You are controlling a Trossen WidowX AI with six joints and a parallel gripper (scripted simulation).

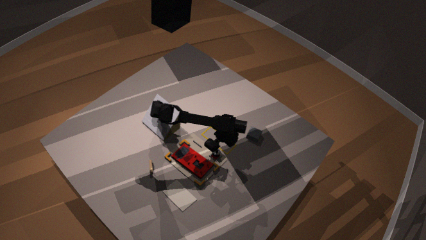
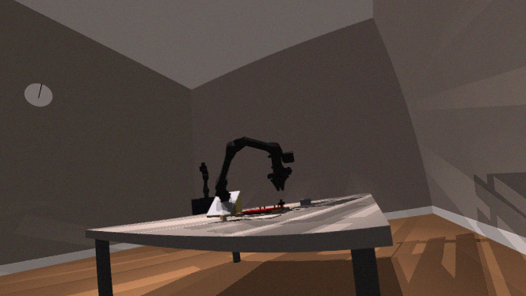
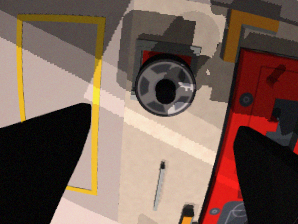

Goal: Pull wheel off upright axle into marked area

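My gripper tip is now 1 cm past the wheel and 7 cm above it. Also, from my gripper tip: upright axle (1 cm behind, 8 cm below); then small wooden stick (22 cm behind, 28 cm to the right, 10 cm below); then small grey block (9 cm ahead, 25 cm to the left, 9 cm below).
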